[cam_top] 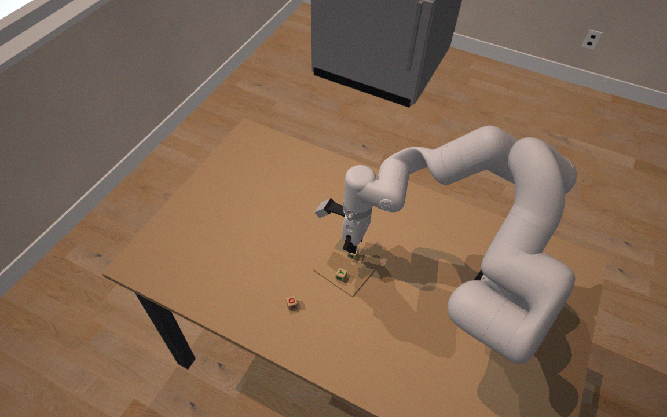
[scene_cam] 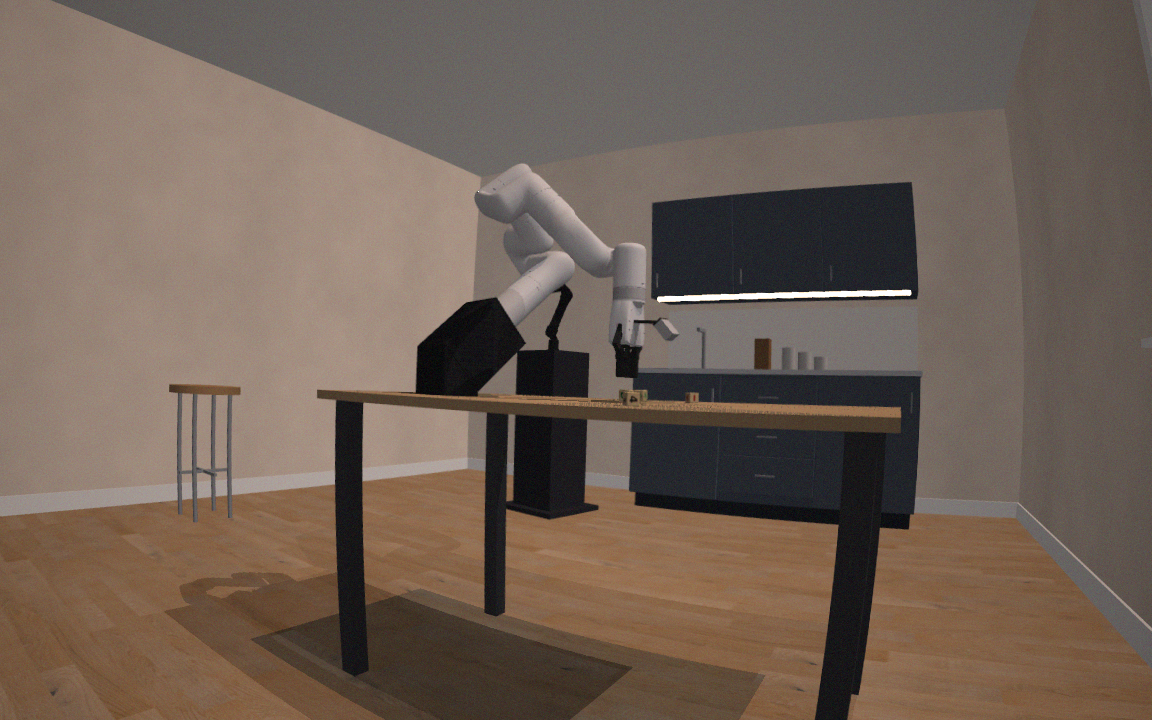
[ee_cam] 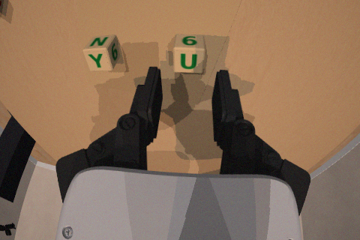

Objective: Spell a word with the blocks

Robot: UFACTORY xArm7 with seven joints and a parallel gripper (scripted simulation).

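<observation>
Now: the U block 6 cm below my hand. The rest, counted from my hand: Y block: 8 cm to the left, 6 cm below, 2 cm behind; then mat: 7 cm below, 4 cm to the left, 1 cm behind; then O block: 23 cm to the left, 6 cm below, 4 cm ahead.
</observation>
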